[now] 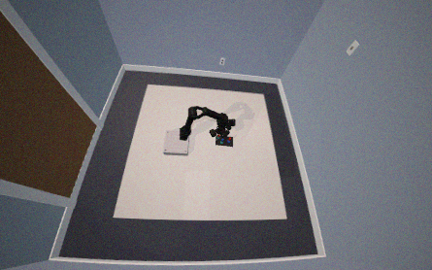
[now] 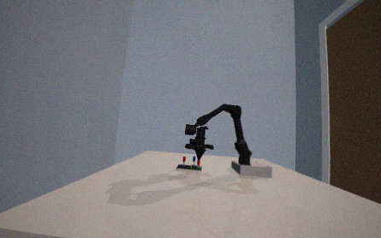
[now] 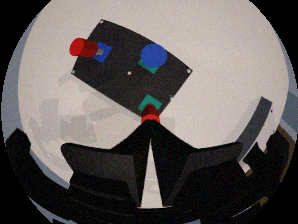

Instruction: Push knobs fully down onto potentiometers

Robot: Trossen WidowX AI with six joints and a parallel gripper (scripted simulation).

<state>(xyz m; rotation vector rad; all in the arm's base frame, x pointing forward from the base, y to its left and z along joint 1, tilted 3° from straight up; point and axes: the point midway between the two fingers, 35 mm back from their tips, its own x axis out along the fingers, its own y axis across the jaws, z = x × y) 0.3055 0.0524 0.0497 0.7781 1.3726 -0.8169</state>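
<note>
Now: gripper tip 2 cm above the red knob. The rest, counted from my gripper tip: blue knob 5 cm to the right, 3 cm ahead, 1 cm below.
</note>
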